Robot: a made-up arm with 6 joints. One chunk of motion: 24 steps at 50 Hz.
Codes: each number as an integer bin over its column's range. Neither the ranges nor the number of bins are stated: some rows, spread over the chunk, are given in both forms.
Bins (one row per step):
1: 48 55 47 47 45 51
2: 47 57 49 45 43 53
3: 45 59 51 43 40 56
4: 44 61 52 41 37 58
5: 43 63 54 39 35 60
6: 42 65 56 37 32 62
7: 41 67 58 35 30 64
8: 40 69 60 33 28 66
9: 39 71 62 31 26 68
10: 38 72 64 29 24 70
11: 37 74 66 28 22 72
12: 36 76 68 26 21 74
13: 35 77 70 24 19 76
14: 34 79 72 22 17 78
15: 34 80 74 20 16 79
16: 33 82 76 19 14 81
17: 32 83 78 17 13 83
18: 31 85 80 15 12 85
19: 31 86 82 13 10 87
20: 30 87 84 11 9 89
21: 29 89 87 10 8 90
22: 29 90 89 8 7 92
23: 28 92 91 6 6 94
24: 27 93 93 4 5 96
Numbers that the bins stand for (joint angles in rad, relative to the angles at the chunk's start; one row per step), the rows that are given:
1: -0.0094 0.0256 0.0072 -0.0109 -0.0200 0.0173
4: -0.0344 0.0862 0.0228 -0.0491 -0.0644 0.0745
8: -0.0595 0.1670 0.0479 -0.1000 -0.1144 0.1400
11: -0.0783 0.2175 0.0667 -0.1318 -0.1478 0.1891
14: -0.0971 0.2680 0.0855 -0.1700 -0.1756 0.2382
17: -0.1096 0.3084 0.1042 -0.2018 -0.1978 0.2791
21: -0.1284 0.3690 0.1324 -0.2464 -0.2256 0.3364
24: -0.1409 0.4094 0.1512 -0.2845 -0.2422 0.3855
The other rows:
2: -0.0157 0.0458 0.0134 -0.0236 -0.0311 0.0336
3: -0.0282 0.0660 0.0197 -0.0364 -0.0478 0.0582
5: -0.0407 0.1064 0.0291 -0.0618 -0.0756 0.0909
6: -0.0470 0.1266 0.0354 -0.0745 -0.0922 0.1073
7: -0.0532 0.1468 0.0416 -0.0873 -0.1033 0.1236
9: -0.0658 0.1872 0.0541 -0.1127 -0.1256 0.1564
10: -0.0720 0.1973 0.0604 -0.1255 -0.1367 0.1727
12: -0.0845 0.2377 0.0729 -0.1445 -0.1533 0.2055
13: -0.0908 0.2478 0.0792 -0.1573 -0.1644 0.2218
15: -0.0971 0.2781 0.0917 -0.1827 -0.1811 0.2464
16: -0.1033 0.2983 0.0980 -0.1891 -0.1922 0.2627
18: -0.1159 0.3286 0.1105 -0.2145 -0.2033 0.2955
19: -0.1159 0.3387 0.1168 -0.2273 -0.2144 0.3118
20: -0.1221 0.3488 0.1230 -0.2400 -0.2200 0.3282
22: -0.1284 0.3791 0.1387 -0.2591 -0.2311 0.3527
23: -0.1346 0.3993 0.1449 -0.2718 -0.2367 0.3691

